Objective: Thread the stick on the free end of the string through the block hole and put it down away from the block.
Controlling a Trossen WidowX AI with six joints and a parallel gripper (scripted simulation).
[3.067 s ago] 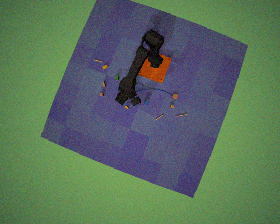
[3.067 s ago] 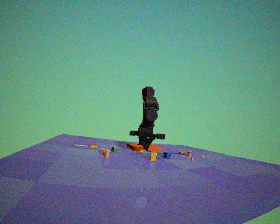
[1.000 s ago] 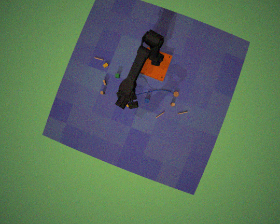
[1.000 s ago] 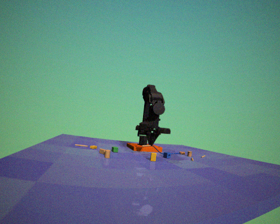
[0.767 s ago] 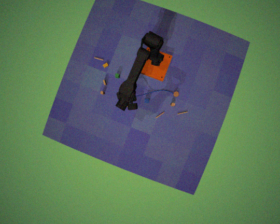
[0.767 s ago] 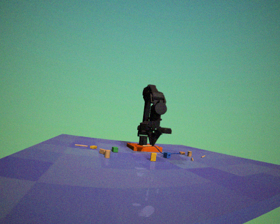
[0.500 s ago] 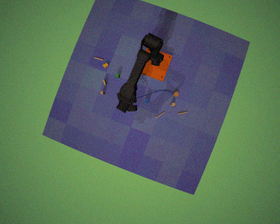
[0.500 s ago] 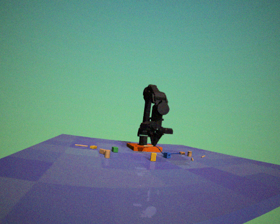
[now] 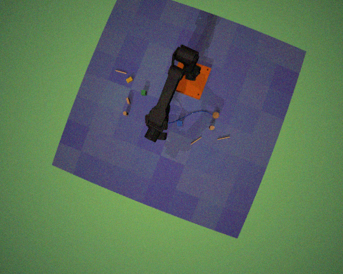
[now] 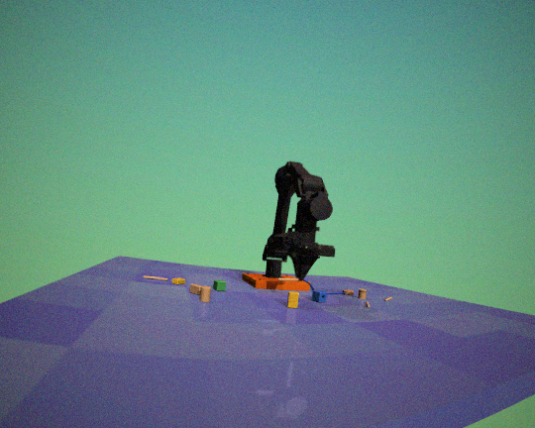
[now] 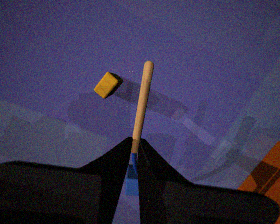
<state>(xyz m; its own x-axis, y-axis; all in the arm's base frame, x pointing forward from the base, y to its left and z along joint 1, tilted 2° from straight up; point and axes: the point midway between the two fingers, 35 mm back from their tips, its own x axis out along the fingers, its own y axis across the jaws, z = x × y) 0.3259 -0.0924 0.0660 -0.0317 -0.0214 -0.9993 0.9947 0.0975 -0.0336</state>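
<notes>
My gripper tip is now 90 mm to the right of the blue block, 50 mm above it and 20 mm past it. Round my gripper tip: thin wooden stick 10 mm to the right; then tan block 250 mm to the right, 90 mm behind, 50 mm below; then green cube 170 mm to the right, 160 mm behind, 50 mm below.
</notes>
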